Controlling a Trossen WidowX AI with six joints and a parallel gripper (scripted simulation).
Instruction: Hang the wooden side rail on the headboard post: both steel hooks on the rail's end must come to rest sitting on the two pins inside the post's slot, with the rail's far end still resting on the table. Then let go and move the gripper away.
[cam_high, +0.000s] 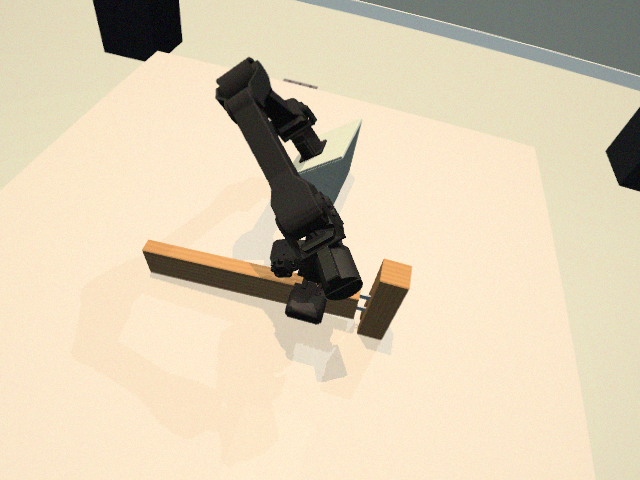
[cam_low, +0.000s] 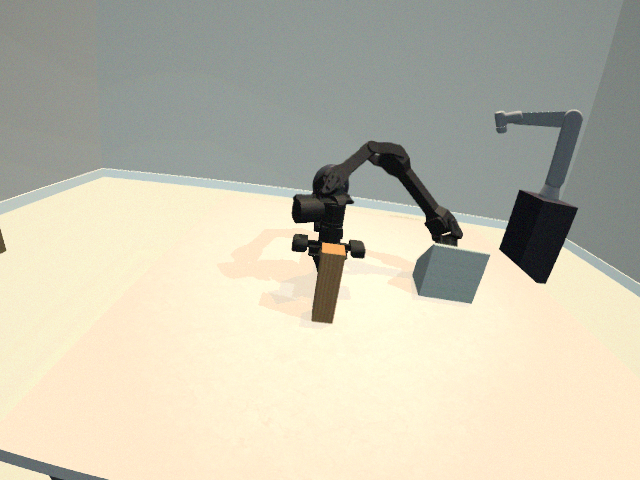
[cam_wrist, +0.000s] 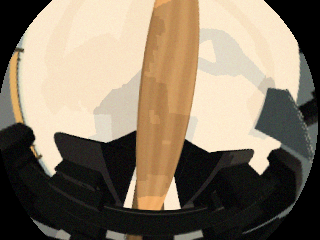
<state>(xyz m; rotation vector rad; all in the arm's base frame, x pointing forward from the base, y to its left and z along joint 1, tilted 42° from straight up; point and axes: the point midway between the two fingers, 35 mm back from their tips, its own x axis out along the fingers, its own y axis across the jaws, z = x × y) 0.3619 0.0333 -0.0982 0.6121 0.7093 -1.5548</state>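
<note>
My gripper tip is 13 cm to the right of the headboard post and 4 cm below it.
</note>
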